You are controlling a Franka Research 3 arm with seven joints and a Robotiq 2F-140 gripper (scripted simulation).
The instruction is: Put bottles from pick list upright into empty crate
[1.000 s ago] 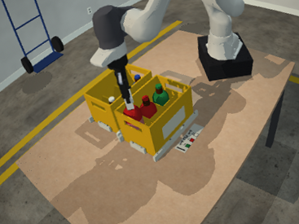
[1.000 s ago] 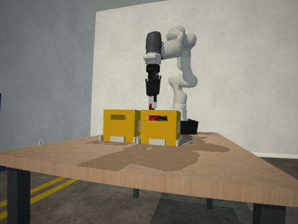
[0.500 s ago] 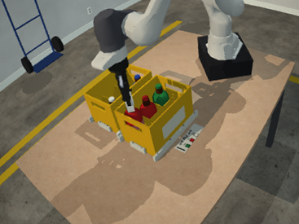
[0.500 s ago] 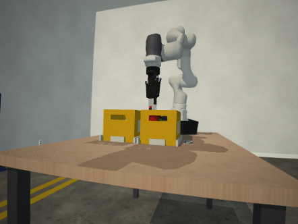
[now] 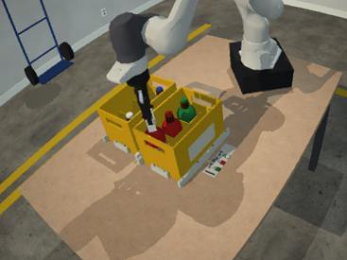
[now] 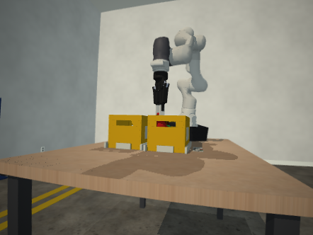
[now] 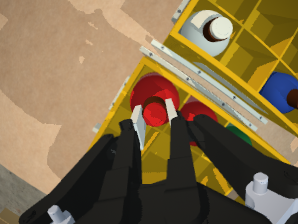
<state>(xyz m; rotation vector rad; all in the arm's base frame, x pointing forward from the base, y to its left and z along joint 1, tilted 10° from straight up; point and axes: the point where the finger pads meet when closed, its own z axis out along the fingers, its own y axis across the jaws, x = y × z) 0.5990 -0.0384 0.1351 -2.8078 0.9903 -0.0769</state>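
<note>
Now: the white-capped bottle 13 cm to the right of my hand and 11 cm below it. The rest, counted from my hand: red-label bottle (11 cm below, 9 cm behind, 1 cm to the right); blue-label bottle (17 cm behind, 15 cm to the right, 11 cm below); green bottle (17 cm behind, 11 cm below, 2 cm to the right).
</note>
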